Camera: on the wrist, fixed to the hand. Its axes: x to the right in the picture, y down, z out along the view.
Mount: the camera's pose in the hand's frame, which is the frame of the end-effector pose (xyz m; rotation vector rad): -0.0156 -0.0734 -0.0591 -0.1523 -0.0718 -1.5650
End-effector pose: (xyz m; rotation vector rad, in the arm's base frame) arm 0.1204 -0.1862 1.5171 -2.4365 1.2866 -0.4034
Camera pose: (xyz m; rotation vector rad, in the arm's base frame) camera 0.1416 -0.1452 1.6007 2.9322 0.8730 0.5172
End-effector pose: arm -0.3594 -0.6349 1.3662 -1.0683 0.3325 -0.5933
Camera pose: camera -0.4244 -0.6935 1.4044 -1.3660 -0.6463 -1.9129
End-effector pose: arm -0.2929 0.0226 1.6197 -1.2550 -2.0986 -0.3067
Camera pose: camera -0.3254 -0.0557 1.6636 0.5935 -2.6951 -1.0576
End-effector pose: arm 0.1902 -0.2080 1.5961 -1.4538 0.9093 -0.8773
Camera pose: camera 0.1340 -0.2151 1.6730 -2.2384 -0.4572 -1.8208
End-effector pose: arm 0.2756 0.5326 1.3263 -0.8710 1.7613 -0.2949
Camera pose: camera 0.2545 0.4791 1.4026 -2.1905 0.6823 -1.0885
